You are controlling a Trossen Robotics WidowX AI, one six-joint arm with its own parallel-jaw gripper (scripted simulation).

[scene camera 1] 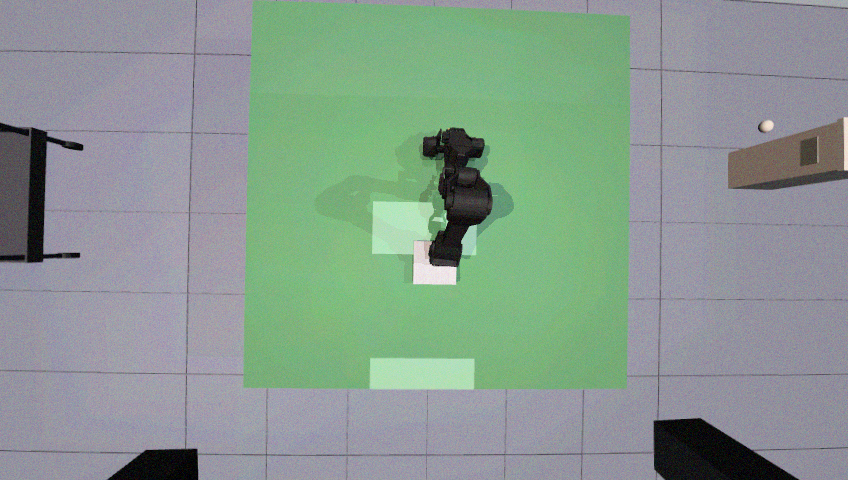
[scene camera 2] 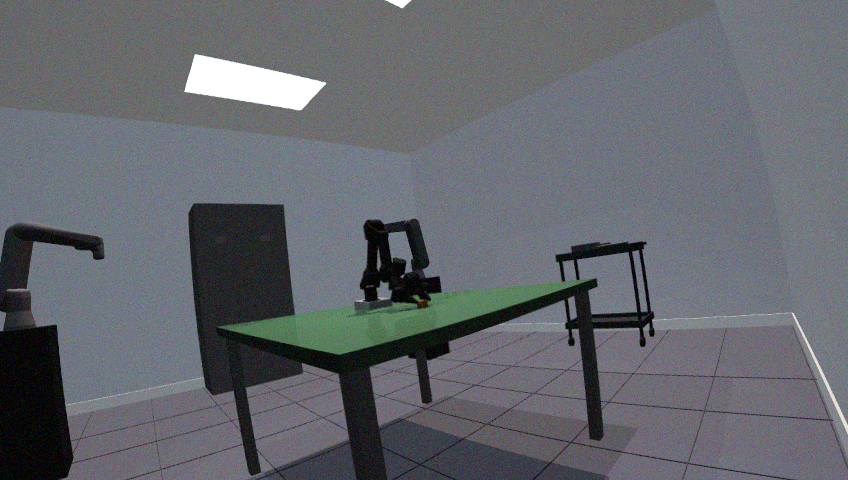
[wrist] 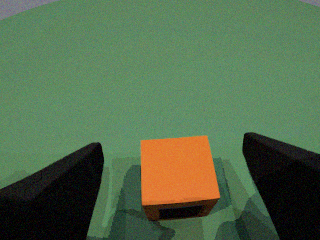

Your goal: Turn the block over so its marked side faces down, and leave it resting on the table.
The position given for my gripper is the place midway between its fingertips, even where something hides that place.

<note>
My gripper [scene camera 1: 451,130] is open and holds nothing. Further things: an orange block [wrist: 178,180].
My gripper shows as well in scene camera 2 [scene camera 2: 424,301] and in the wrist view [wrist: 174,147]. Scene camera 1 does not show the orange block, which is hidden by my gripper.
</note>
